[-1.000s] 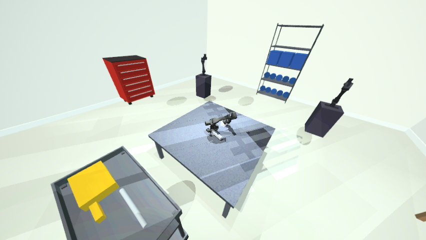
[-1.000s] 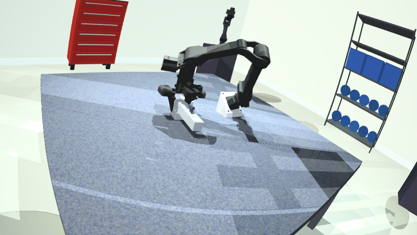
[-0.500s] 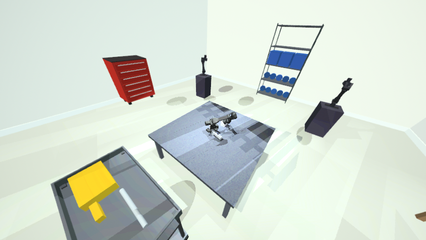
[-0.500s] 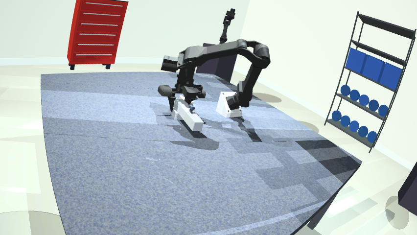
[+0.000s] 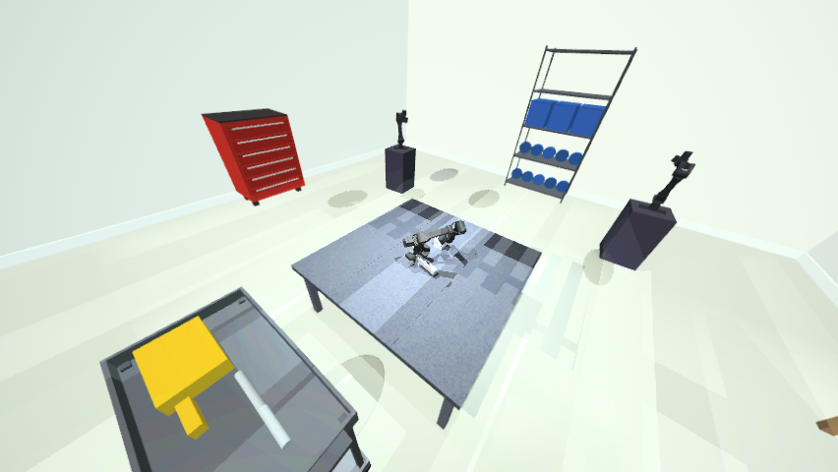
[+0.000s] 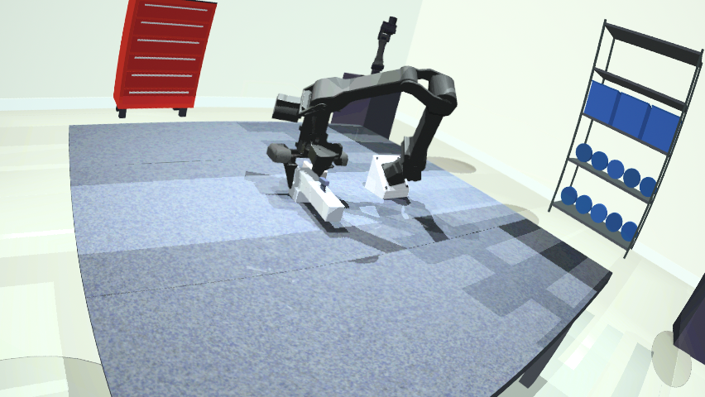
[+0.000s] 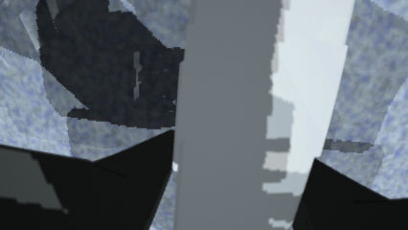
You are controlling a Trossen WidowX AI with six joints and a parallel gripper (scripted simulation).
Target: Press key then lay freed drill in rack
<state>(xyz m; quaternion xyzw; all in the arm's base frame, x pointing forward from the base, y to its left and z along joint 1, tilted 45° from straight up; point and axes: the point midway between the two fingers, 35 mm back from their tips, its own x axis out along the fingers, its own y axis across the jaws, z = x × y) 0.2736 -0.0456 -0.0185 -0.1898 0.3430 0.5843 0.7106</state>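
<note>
Now: gripper tip 30 mm below the drill and 20 mm to the right of it. From my gripper tip the other things lie so: white block 70 mm to the left, 20 mm ahead, 20 mm above; then dark key 100 mm to the left, 30 mm ahead, 30 mm above.
</note>
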